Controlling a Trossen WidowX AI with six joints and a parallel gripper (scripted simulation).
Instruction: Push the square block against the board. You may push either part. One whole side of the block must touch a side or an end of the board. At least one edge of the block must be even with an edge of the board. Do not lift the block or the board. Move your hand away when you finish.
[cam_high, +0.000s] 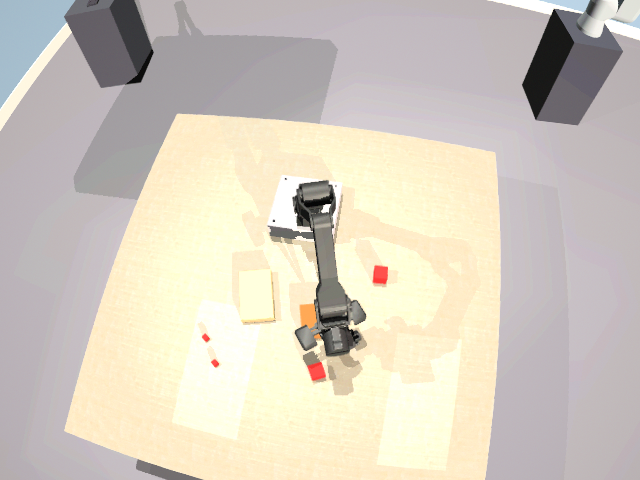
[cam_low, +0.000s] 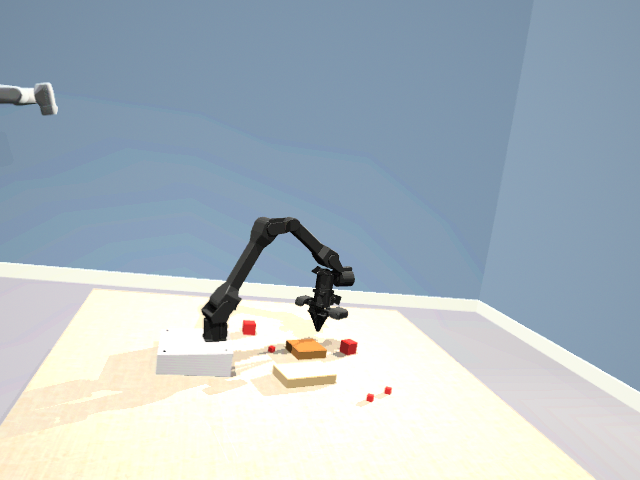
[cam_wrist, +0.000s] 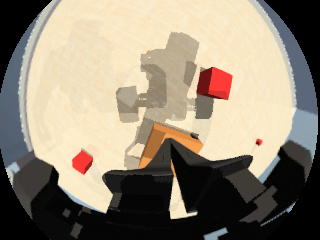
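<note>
The square block is 50 mm behind my gripper tip, 40 mm to the right of it and 50 mm below it. From my gripper tip the other things lie so: pale cream board 130 mm behind, 220 mm to the right, 50 mm below.
</note>
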